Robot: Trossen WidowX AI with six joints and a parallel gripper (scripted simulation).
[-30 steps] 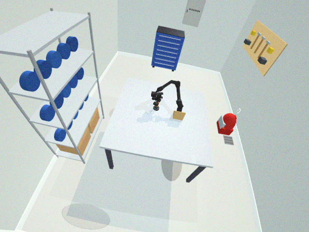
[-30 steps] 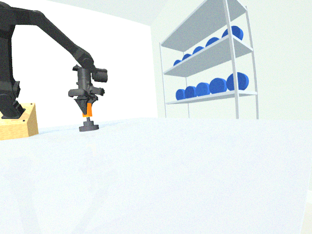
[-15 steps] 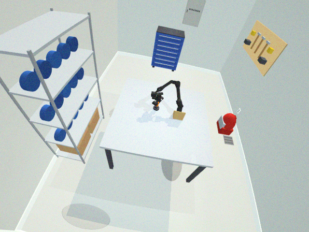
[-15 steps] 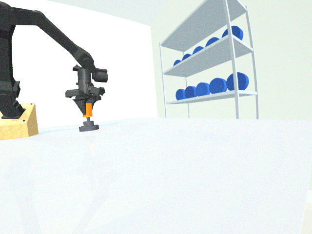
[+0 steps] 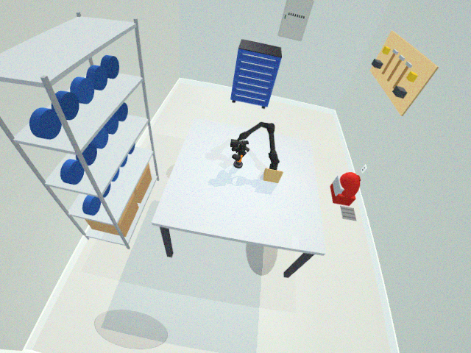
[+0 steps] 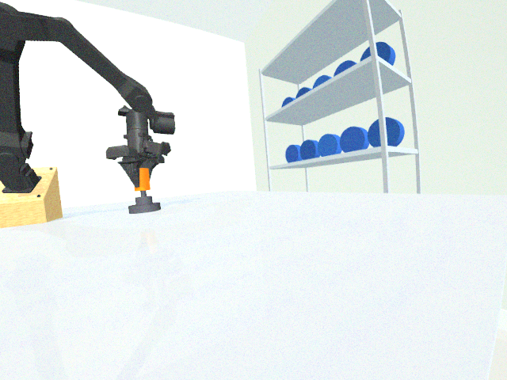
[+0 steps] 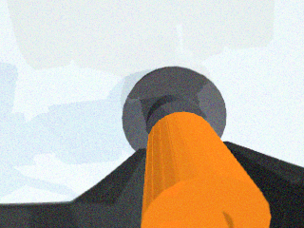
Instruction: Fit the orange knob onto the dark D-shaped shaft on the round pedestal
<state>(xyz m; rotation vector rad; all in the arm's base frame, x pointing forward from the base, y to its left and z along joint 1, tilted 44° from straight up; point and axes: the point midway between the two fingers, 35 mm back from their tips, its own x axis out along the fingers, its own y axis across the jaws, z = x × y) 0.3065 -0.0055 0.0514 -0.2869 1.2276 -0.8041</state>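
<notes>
Right now my gripper tip is 2 cm below the orange knob. Round my gripper tip: round pedestal 4 cm below.
</notes>
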